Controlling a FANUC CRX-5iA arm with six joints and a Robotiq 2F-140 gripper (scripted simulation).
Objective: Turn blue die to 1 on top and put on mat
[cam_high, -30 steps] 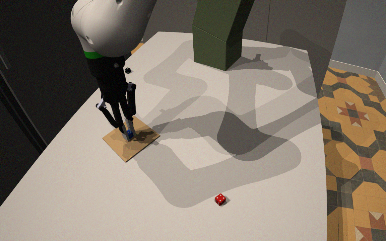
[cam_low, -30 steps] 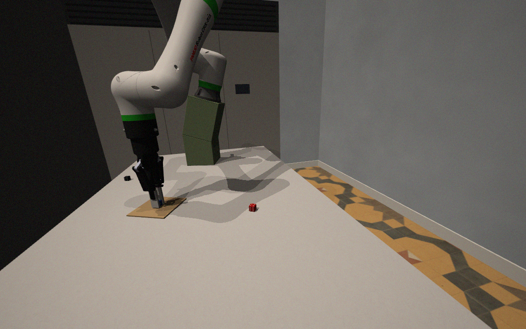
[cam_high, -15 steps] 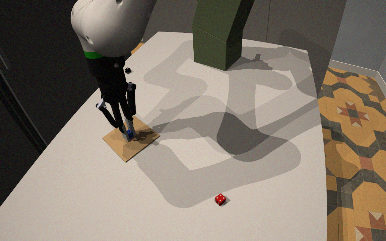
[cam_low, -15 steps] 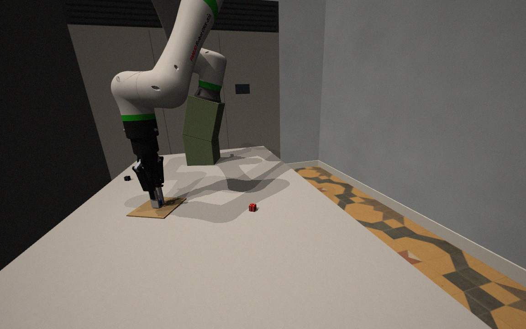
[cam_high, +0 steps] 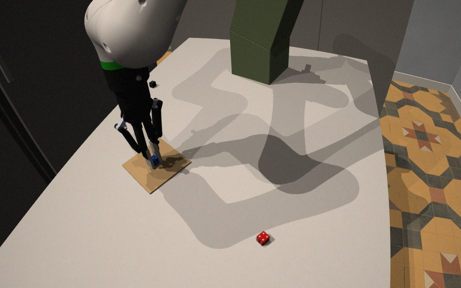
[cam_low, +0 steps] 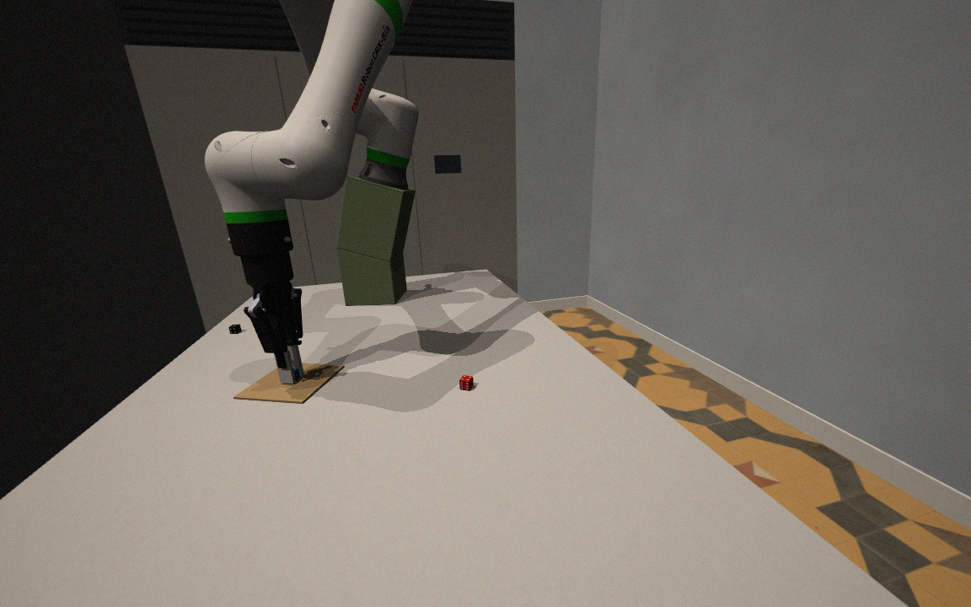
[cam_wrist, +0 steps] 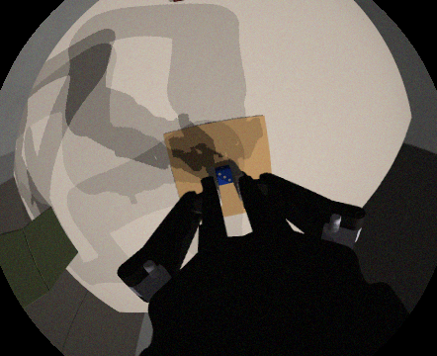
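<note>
The blue die lies 2 cm below my hand. From my hand the other things lie so: mat: 4 cm below; red die: 12 cm ahead, 33 cm to the left, 3 cm below; black die: 34 cm behind, 23 cm to the right, 3 cm below.
</note>
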